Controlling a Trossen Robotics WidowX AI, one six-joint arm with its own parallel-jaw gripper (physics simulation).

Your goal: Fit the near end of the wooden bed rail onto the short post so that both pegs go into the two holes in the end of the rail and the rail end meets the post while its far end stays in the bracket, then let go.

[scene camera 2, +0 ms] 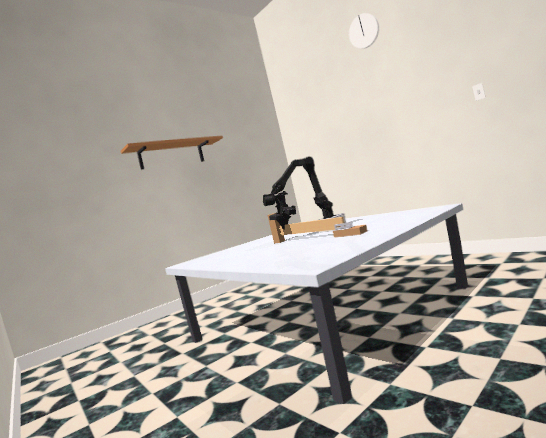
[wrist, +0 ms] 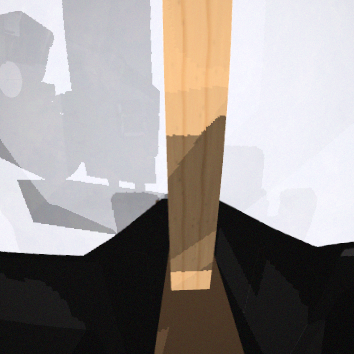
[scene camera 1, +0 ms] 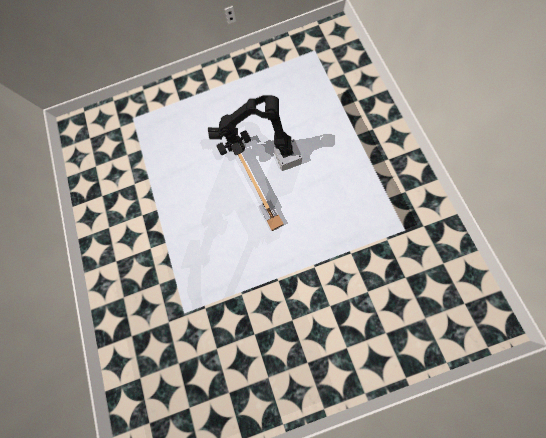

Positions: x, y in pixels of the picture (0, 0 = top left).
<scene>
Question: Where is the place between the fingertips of the gripper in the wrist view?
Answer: At 187, 206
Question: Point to a wooden post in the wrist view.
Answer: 190, 313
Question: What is the gripper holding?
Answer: A wooden bed rail.
</scene>
